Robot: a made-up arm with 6 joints.
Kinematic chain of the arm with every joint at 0, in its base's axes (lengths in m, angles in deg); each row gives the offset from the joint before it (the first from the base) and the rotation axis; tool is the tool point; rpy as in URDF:
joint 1: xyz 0 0 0.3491 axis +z
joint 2: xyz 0 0 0 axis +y
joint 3: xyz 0.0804 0 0.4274 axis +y
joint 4: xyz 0.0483 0 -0.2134 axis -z
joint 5: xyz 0 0 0 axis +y
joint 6: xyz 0.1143 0 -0.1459 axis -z
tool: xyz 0 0 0 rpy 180 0 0
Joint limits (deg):
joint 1: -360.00..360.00
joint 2: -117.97..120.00
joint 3: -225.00..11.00
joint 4: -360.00..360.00
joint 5: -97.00..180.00
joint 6: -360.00..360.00
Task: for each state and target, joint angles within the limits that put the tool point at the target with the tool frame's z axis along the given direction. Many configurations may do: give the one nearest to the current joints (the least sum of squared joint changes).
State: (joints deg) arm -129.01 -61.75 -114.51 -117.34 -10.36 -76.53
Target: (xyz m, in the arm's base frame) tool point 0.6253 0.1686 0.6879 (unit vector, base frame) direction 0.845 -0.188 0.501
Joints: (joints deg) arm -149.32 -72.83 -147.79 -75.56 -37.74 -76.53
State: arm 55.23 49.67 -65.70 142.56 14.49 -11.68
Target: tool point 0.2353 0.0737 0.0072 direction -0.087 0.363 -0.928
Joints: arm 15.59 77.49 -41.06 146.43 42.41 -11.68
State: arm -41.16 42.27 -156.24 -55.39 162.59 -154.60
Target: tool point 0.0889 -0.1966 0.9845 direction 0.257 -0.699 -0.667
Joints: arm -49.82 -2.67 -171.97 -18.54 126.78 -154.60
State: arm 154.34 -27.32 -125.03 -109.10 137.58 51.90
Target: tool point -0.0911 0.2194 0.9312 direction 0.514 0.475 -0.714
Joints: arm 161.13 0.47 -148.43 -81.08 141.44 51.90
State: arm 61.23 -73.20 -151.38 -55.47 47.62 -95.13
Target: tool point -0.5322 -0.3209 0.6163 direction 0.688 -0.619 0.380
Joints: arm 20.38 -103.06 -114.13 -55.11 87.53 -95.13
